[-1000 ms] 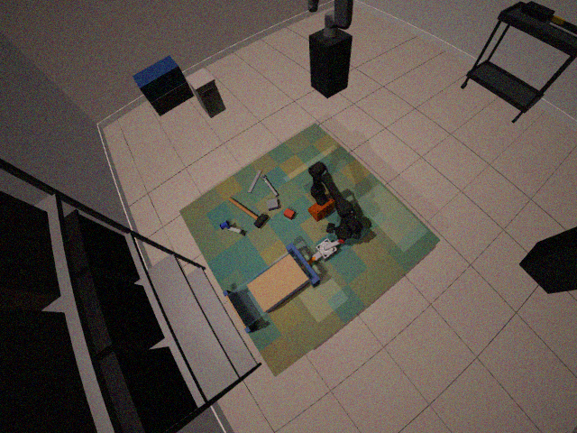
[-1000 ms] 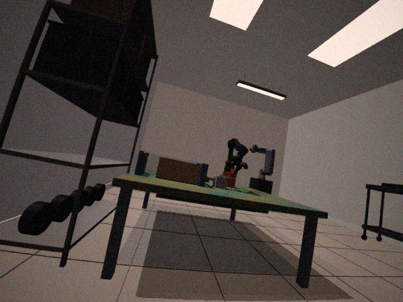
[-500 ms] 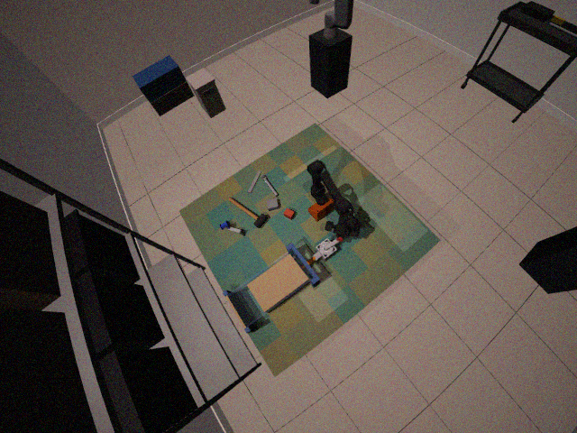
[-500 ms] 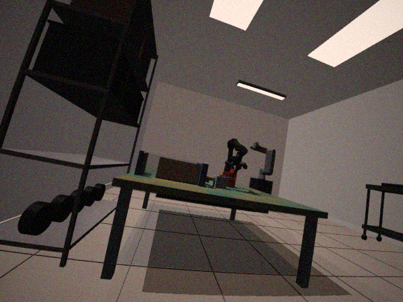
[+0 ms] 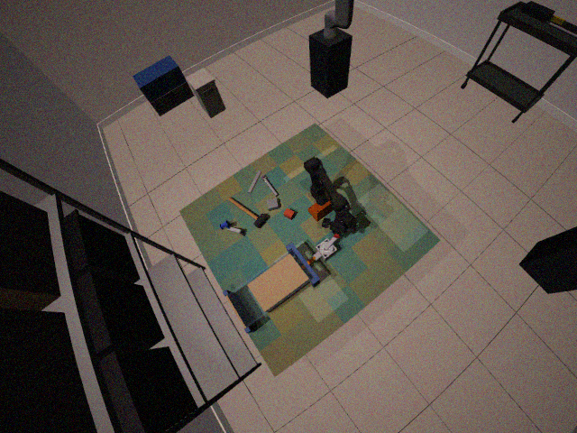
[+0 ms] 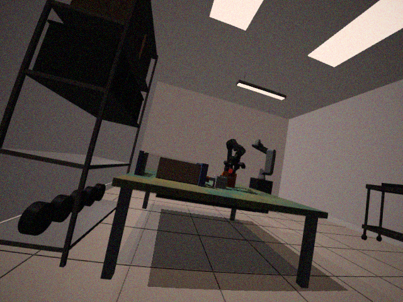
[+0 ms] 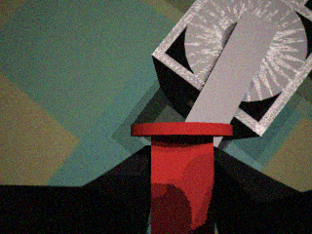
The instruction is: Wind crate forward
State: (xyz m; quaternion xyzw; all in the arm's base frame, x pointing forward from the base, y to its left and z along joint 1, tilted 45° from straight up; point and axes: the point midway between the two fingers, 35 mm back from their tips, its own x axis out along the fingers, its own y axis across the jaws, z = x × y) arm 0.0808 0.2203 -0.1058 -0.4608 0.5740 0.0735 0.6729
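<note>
Right now my gripper tip is 3 cm above the red-knobbed crank handle and 2 cm short of it. The rest, counted from my gripper tip: red knob 1 cm to the right, 1 cm behind; then winch 10 cm below, 7 cm ahead; then grey block 47 cm to the right, 17 cm ahead, 12 cm below.
</note>
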